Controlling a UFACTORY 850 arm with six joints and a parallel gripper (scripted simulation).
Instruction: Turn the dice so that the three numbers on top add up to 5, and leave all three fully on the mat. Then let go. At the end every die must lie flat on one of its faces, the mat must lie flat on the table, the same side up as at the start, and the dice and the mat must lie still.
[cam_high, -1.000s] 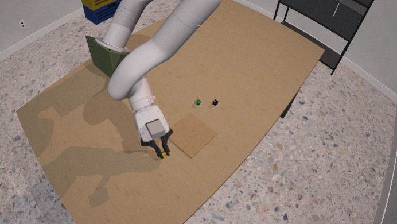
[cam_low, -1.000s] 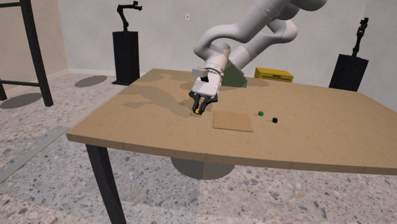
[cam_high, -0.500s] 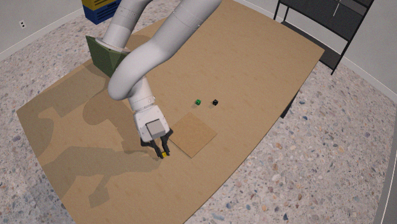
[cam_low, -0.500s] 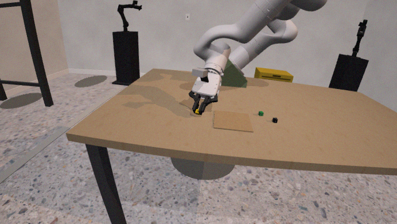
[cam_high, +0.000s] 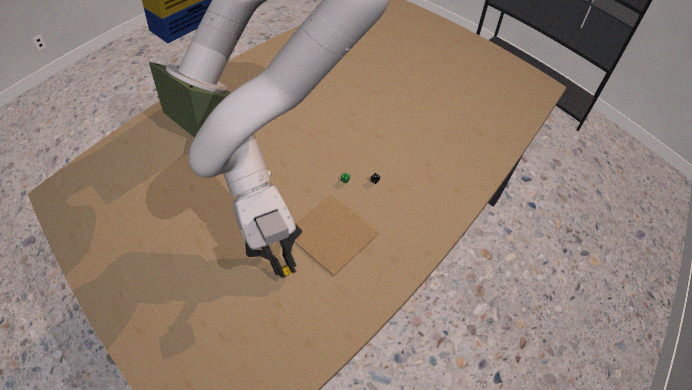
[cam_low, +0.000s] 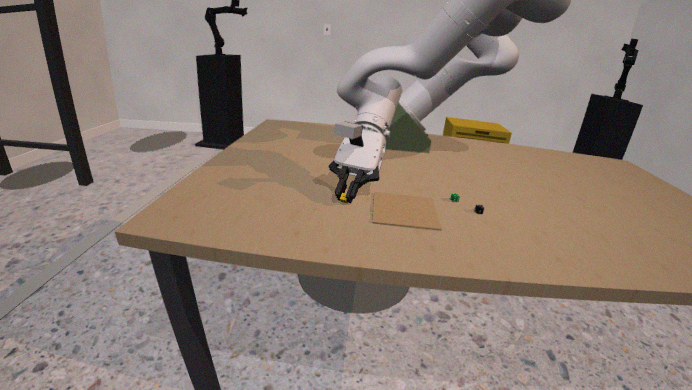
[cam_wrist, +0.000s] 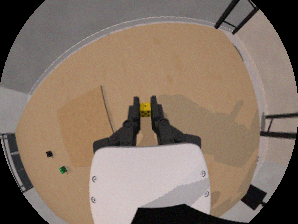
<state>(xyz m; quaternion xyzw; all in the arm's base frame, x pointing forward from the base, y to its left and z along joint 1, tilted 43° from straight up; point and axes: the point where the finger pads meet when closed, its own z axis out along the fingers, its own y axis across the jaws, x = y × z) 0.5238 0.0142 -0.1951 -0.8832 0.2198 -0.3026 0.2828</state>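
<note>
Right now the yellow die is 10 mm ahead of my hand and 10 mm below it. From my hand the other things lie so: green die: 90 mm behind, 250 mm to the left, 20 mm below; then tan mat: 130 mm to the left, 30 mm below; then black die: 40 mm behind, 300 mm to the left, 20 mm below.
</note>
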